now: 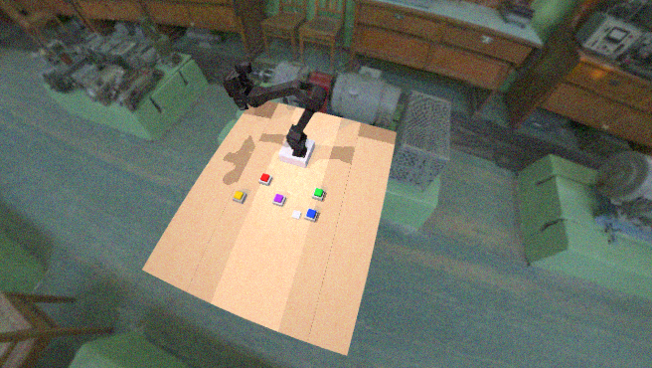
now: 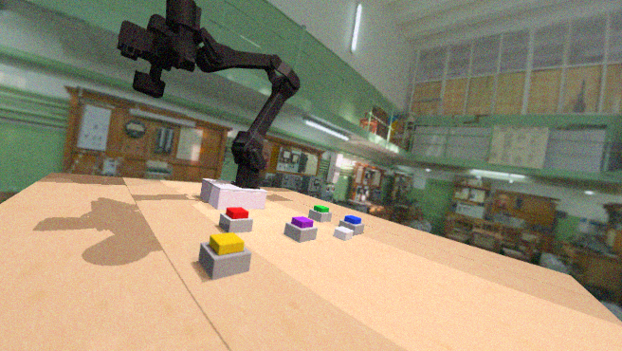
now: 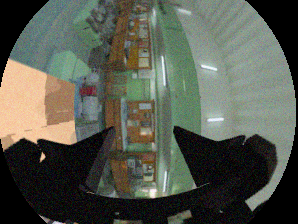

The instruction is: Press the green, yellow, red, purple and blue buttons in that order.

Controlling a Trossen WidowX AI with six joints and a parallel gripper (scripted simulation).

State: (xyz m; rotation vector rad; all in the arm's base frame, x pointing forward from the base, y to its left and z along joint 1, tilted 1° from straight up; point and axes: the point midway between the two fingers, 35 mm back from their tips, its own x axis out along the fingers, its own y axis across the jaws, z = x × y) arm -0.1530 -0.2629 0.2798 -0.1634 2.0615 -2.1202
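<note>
My gripper tip is 370 mm short of the green button, 400 mm to the right of it and 310 mm above it. The rest, counted from my gripper tip: yellow button 470 mm ahead, 50 mm to the left, 310 mm below; then purple button 440 mm ahead, 230 mm to the left, 310 mm below; then red button 350 mm ahead, 140 mm to the left, 310 mm below.
</note>
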